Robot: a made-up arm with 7 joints.
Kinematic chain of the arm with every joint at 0, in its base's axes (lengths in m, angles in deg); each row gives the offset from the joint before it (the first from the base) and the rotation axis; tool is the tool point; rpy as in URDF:
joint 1: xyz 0 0 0.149 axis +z
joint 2: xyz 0 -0.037 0.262 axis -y
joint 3: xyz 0 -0.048 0.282 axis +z
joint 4: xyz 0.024 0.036 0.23 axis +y
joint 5: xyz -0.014 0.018 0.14 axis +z
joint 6: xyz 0 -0.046 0.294 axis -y
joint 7: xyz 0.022 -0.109 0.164 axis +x
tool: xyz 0 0 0 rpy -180 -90 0
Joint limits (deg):
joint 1: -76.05..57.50
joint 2: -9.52..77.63
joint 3: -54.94..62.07
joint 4: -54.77..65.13
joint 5: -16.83..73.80
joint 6: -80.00..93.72
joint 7: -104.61..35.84
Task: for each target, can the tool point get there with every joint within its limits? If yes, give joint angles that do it. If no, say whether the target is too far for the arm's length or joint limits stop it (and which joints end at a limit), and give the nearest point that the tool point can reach.
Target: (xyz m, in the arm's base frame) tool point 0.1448 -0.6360 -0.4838
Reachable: no: joint limits stop it (at a limit: joint 1, joint 2, joint 4, joint 5) | nearest point -0.1586 -0.7459 0.0893 | short by 0.658 m
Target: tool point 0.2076 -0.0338 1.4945
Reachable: yes | joints 23.47 3.19 -20.27 4.48 61.00 -24.21 -10.07
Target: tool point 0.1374 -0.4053 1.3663
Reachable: yes | joints -13.74 7.75 -25.50 37.71 3.29 -24.48 19.20
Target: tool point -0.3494 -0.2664 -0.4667
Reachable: no: joint limits stop it (at a limit: joint 2, joint 4, joint 5) | nearest point -0.5650 -0.4308 0.0627 | short by 0.595 m
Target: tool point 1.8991 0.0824 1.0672
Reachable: no: too far | nearest point 0.7559 0.0328 0.9675 | short by 1.149 m
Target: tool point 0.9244 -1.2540 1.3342
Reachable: no: too far | nearest point 0.4352 -0.5904 1.0888 | short by 0.860 m
